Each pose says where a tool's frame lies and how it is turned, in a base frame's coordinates. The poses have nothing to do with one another.
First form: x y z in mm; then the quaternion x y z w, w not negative.
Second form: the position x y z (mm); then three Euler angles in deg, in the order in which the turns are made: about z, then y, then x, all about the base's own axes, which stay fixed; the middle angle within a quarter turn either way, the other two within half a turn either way. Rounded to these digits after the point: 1 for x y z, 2 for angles.
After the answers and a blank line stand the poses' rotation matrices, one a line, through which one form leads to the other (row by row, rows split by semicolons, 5 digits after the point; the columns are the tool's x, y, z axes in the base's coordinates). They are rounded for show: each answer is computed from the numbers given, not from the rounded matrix.
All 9 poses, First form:
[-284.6, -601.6, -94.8, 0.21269, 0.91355, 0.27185, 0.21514]
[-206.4, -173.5, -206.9, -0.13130, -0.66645, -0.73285, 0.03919]
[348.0, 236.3, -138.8, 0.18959, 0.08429, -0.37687, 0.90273]
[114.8, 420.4, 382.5, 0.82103, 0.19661, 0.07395, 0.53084]
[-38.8, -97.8, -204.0, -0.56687, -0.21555, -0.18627, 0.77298]
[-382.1, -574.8, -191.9, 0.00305, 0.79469, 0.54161, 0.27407]
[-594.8, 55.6, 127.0, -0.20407, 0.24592, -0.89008, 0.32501]
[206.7, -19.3, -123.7, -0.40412, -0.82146, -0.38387, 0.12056]
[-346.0, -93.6, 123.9, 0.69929, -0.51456, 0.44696, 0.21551]
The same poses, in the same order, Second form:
[-284.6, -601.6, -94.8, -161.61, 30.58, -151.92]
[-206.4, -173.5, -206.9, -166.42, 8.06, -85.53]
[348.0, 236.3, -138.8, -45.43, 0.53, 23.94]
[114.8, 420.4, 382.5, -15.00, 19.28, 116.79]
[-38.8, -97.8, -204.0, -32.44, -7.01, -74.55]
[-382.1, -574.8, -191.9, 161.03, 26.03, -107.03]
[-594.8, 55.6, 127.0, -145.87, 31.54, 20.98]
[206.7, -19.3, -123.7, -130.42, 6.44, -132.88]
[-346.0, -93.6, 123.9, 85.56, 23.79, 123.69]

-0.81696 0.27163 0.50872; 0.50558 0.76172 0.40518; -0.27744 0.58821 -0.75962
-0.96245 0.23245 0.14021; 0.11757 -0.10862 0.98711; 0.24468 0.96652 0.07721
0.70173 0.71238 0.00928; -0.64846 0.64405 -0.40583; -0.29508 0.27876 0.91390
0.91175 0.24433 0.33017; 0.40135 -0.35911 -0.84259; -0.08731 0.90074 -0.42548
0.83768 0.53234 -0.12205; -0.04359 0.28792 0.95666; 0.54441 -0.79606 0.26439
-0.84975 -0.29203 0.43891; 0.30173 0.41330 0.85915; -0.43230 0.86250 -0.26309
-0.70545 0.47820 0.52313; -0.67894 -0.66778 -0.30513; 0.20343 -0.57043 0.79576
-0.64430 0.75650 0.11219; 0.57138 0.37866 0.72811; 0.50833 0.53323 -0.67622
0.07091 -0.91231 0.40333; -0.52701 -0.37756 -0.76139; 0.84690 -0.15857 -0.50756

